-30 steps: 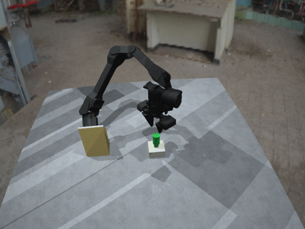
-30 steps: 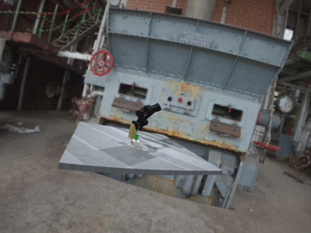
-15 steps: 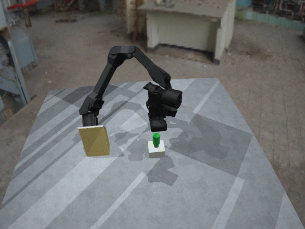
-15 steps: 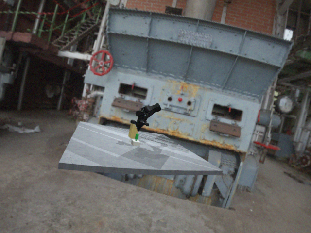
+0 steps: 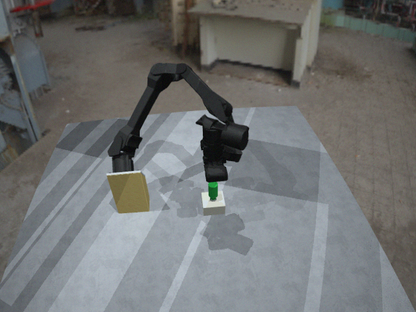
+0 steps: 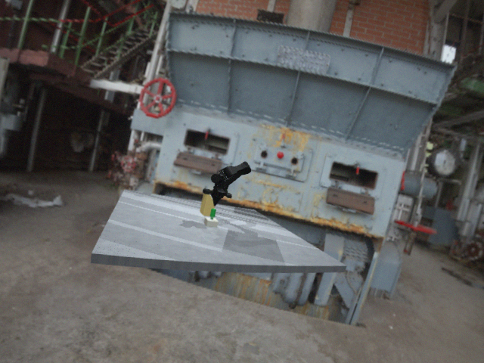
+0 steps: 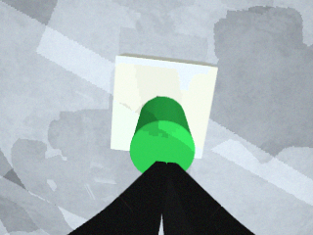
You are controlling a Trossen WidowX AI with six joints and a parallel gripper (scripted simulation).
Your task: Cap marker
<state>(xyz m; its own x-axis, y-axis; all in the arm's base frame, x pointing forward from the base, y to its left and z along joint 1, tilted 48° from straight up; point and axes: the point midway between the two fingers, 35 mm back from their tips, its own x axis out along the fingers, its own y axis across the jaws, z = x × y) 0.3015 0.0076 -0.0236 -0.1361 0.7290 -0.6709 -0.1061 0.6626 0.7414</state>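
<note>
My gripper tip is 5 cm above the cap.
</note>
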